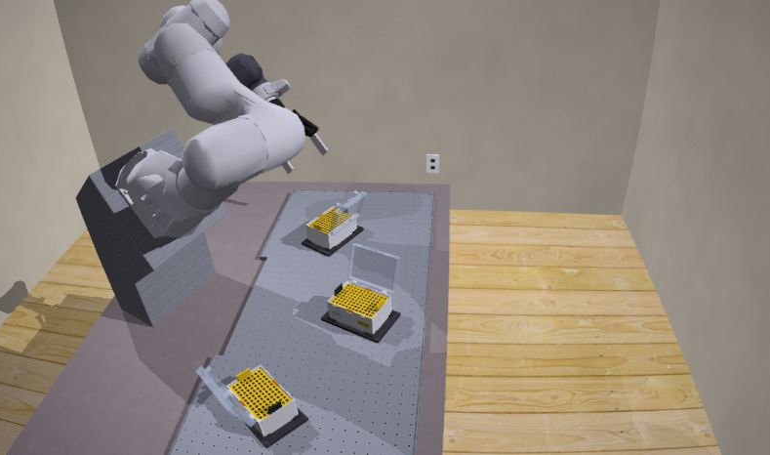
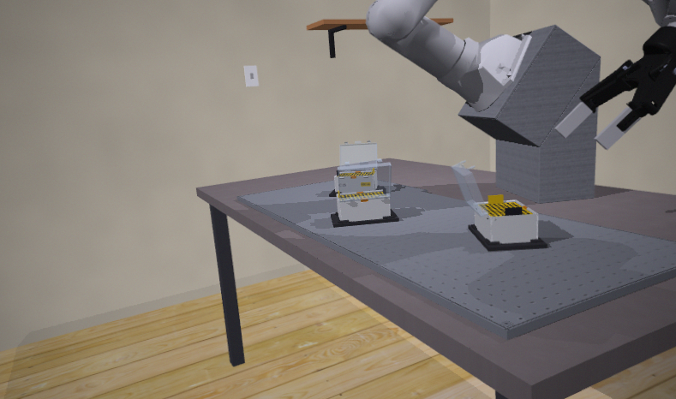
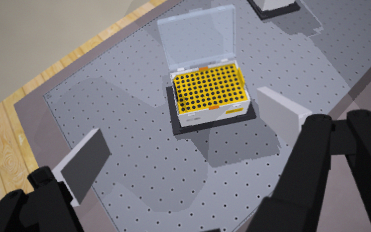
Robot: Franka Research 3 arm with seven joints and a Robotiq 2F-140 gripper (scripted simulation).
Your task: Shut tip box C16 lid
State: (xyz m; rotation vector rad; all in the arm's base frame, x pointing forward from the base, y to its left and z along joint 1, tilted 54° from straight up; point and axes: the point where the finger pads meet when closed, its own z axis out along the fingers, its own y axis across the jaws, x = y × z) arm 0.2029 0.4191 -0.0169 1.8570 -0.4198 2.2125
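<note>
Now: hand 13 cm above the tip box, 11 cm to the left of it and 9 cm short of it.
</note>
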